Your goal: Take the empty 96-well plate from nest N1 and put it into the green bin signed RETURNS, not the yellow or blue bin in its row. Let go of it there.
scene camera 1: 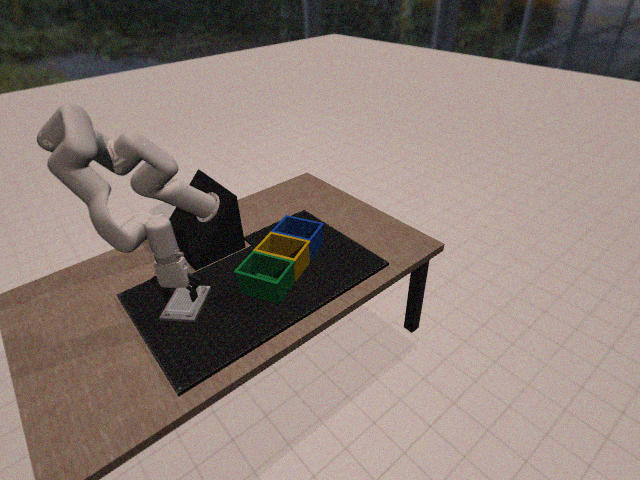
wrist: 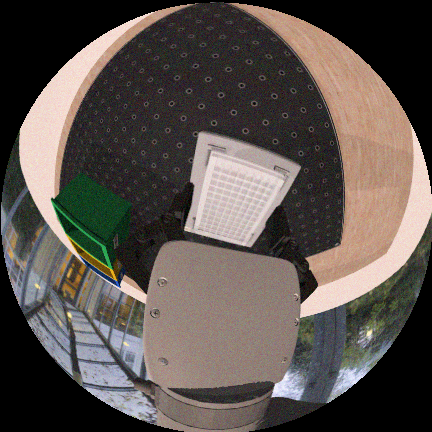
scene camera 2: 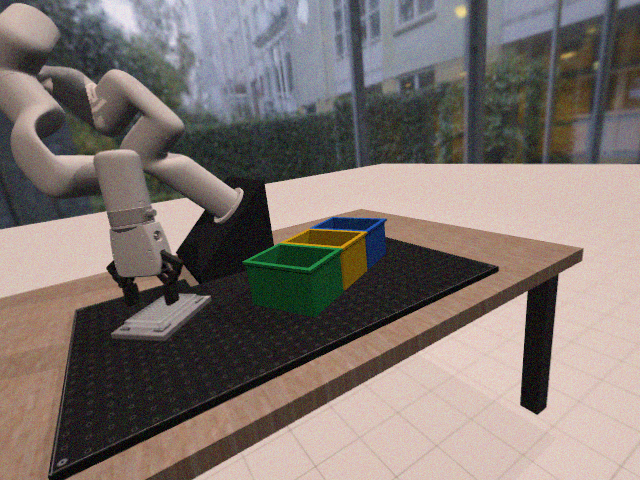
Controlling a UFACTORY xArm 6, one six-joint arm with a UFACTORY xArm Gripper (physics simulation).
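Pixels of known places: gripper, fingertip midpoint: (scene camera 1: pixel 181 299) (wrist: pixel 233 203) (scene camera 2: pixel 153 303); arm's base at its link origin: (scene camera 1: pixel 208 207) (scene camera 2: pixel 229 206).
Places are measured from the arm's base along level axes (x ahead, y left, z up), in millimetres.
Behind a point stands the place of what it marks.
Observation:
The white 96-well plate (scene camera 1: pixel 183 301) @(x 298, y -241, z -136 mm) (scene camera 2: pixel 156 313) @(x 310, y -246, z -135 mm) (wrist: pixel 242 195) @(x 298, y -250, z -143 mm) lies flat in the light grey nest (scene camera 1: pixel 176 317) @(x 342, y -284, z -149 mm) (scene camera 2: pixel 136 335) @(x 349, y -286, z -150 mm) (wrist: pixel 250 149) @(x 347, y -280, z -149 mm) on the black mat. My gripper (scene camera 2: pixel 151 302) @(x 312, y -247, z -112 mm) (wrist: pixel 233 203) @(x 312, y -247, z -112 mm) is open and points down. Its fingers stand apart over the plate's two long sides, close above it, with nothing held. In the first scene view the far finger is hidden. The green bin (scene camera 1: pixel 262 288) @(x 435, y -9, z -105 mm) (scene camera 2: pixel 289 288) @(x 442, y -6, z -107 mm) (wrist: pixel 95 205) @(x 399, y -31, z -115 mm) stands apart from the nest, at the near end of the bin row. A small label on its side is unreadable in the wrist view.
The yellow bin (scene camera 1: pixel 302 262) @(x 391, y 180, z -115 mm) (scene camera 2: pixel 355 263) @(x 390, y 180, z -119 mm) and the blue bin (scene camera 1: pixel 316 242) @(x 325, y 288, z -110 mm) (scene camera 2: pixel 376 249) @(x 326, y 287, z -126 mm) stand behind the green one in a row. A dark upright panel (scene camera 1: pixel 209 237) @(x 105, y -52, z -62 mm) (scene camera 2: pixel 253 227) @(x 107, y 32, z -52 mm) stands behind the black mat (scene camera 1: pixel 232 335) @(x 513, y -165, z -160 mm) (scene camera 2: pixel 217 361) @(x 512, y -170, z -160 mm) on the wooden table (scene camera 1: pixel 67 372) @(x 338, y -617, z -173 mm).

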